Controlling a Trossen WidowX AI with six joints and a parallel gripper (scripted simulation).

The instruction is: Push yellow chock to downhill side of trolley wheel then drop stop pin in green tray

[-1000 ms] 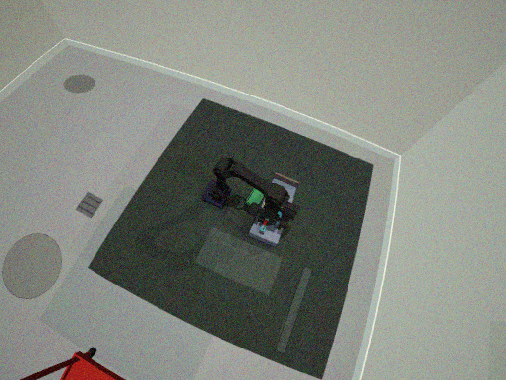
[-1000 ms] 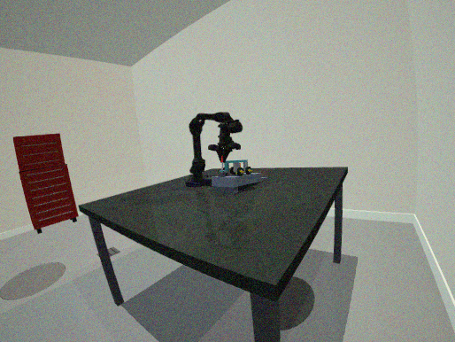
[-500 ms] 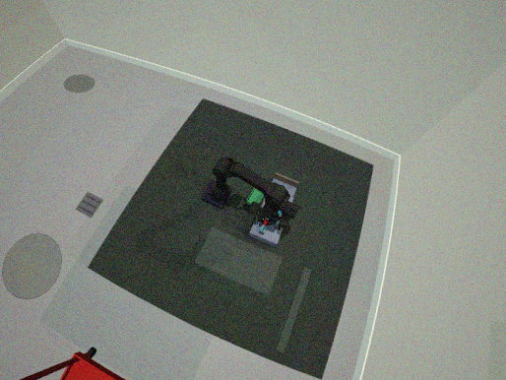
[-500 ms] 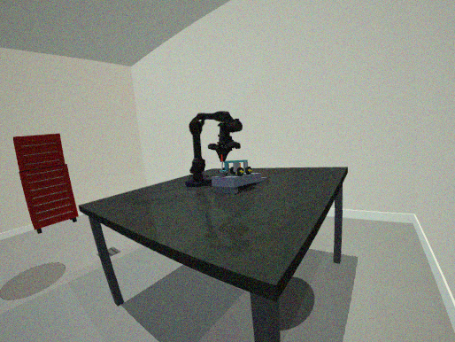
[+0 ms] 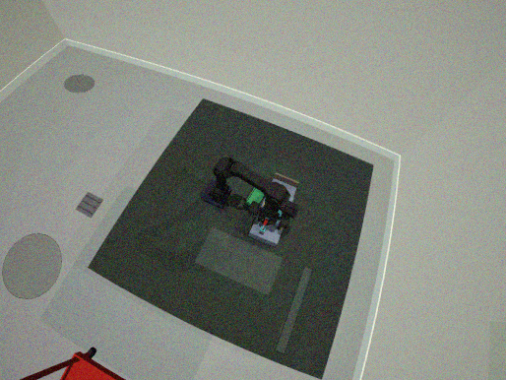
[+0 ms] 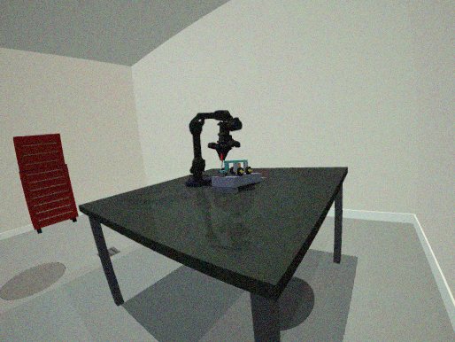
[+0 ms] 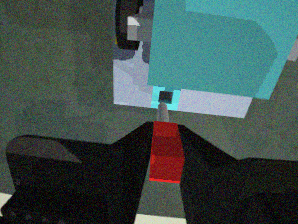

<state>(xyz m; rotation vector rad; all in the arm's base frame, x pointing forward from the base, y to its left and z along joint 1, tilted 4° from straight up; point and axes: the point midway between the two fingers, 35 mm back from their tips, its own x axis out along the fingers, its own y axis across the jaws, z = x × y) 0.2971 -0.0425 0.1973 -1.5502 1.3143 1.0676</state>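
Right now my gripper tip is 12 cm past the green tray, 16 cm to the right of it and 18 cm above it. Round my gripper tip: red-headed stop pin (right at my gripper tip); then teal trolley (1 cm ahead, 9 cm to the left, 6 cm below); then ramp (1 cm ahead, 10 cm to the left, 12 cm below).
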